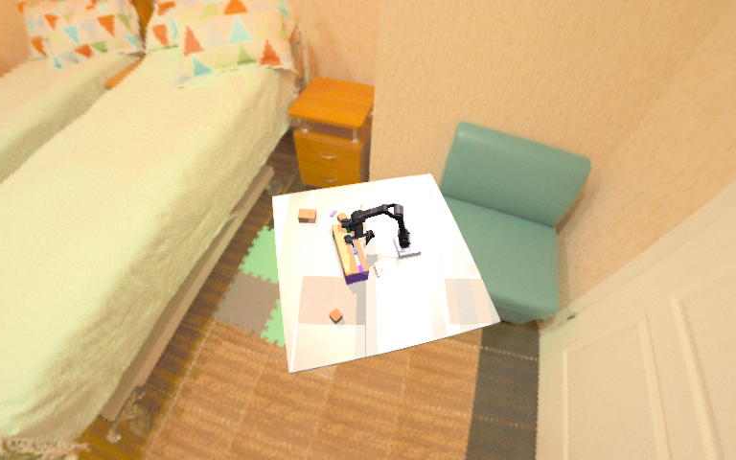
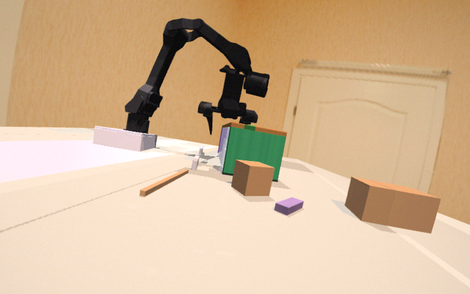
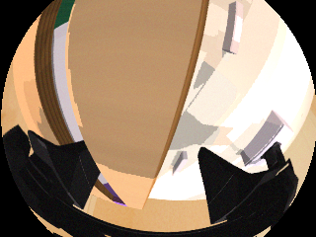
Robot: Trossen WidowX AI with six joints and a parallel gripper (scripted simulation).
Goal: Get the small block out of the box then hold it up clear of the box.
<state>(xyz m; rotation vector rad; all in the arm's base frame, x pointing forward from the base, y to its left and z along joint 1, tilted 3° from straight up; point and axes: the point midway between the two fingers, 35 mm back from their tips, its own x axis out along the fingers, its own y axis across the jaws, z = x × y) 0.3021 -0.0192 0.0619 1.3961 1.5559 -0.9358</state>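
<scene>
My gripper tip is 5 cm short of the blue block and 3 cm to the right of it. From my gripper tip the other things lie so: brown cube 8 cm ahead, 29 cm to the right, 6 cm below; long box 3 cm ahead, 1 cm to the left, 2 cm below; thin wooden stick 7 cm behind, 32 cm to the right, 8 cm below.
</scene>
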